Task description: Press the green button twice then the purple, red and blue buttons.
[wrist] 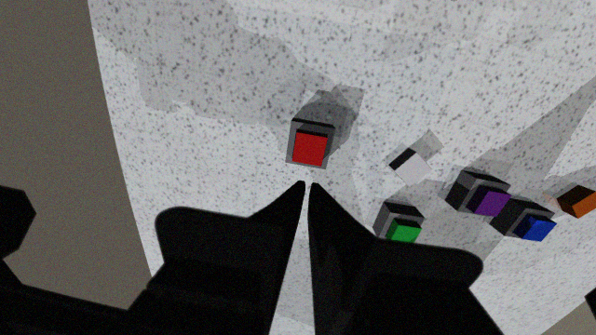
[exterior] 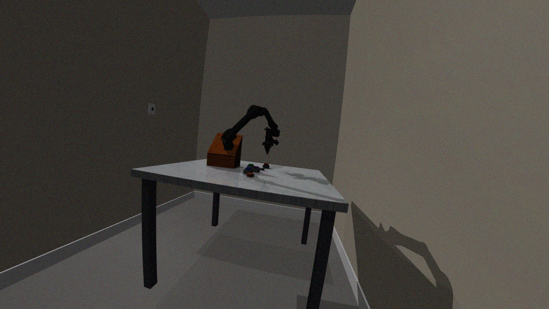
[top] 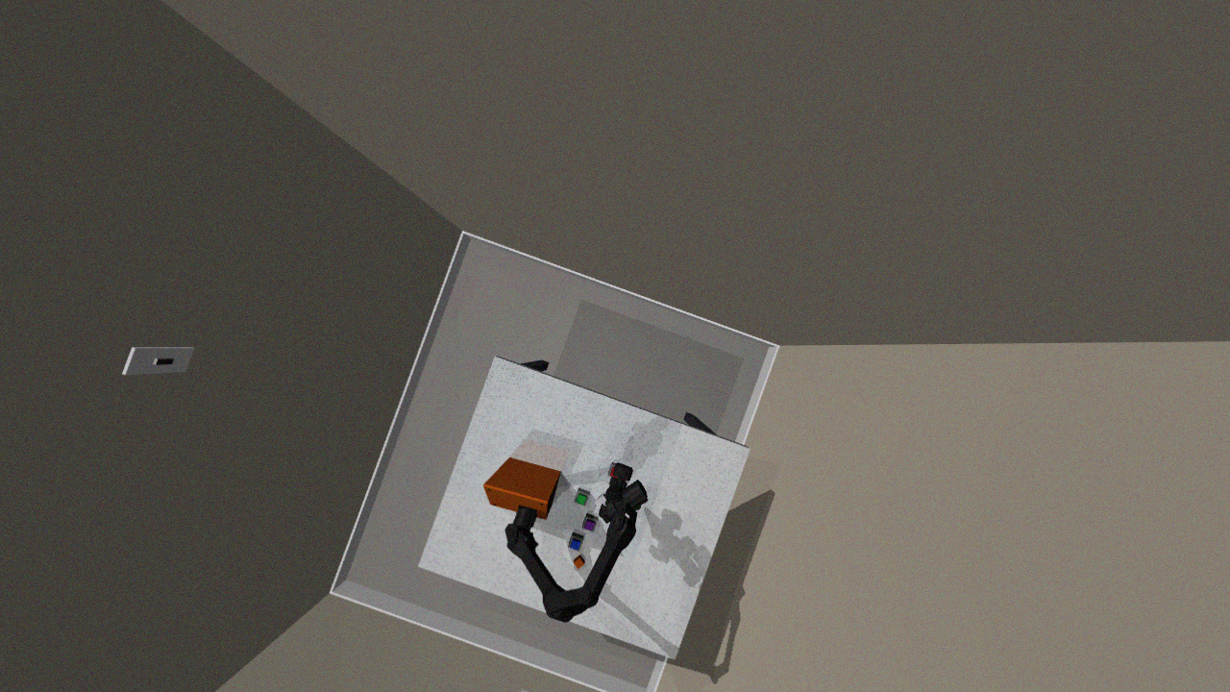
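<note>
Right now the blue button is 70 mm behind my gripper tip, 320 mm to the right of it and 90 mm below it. Also, from my gripper tip: purple button (40 mm behind, 230 mm to the right, 90 mm below); red button (90 mm below); white block (20 mm behind, 130 mm to the right, 110 mm below).
</note>
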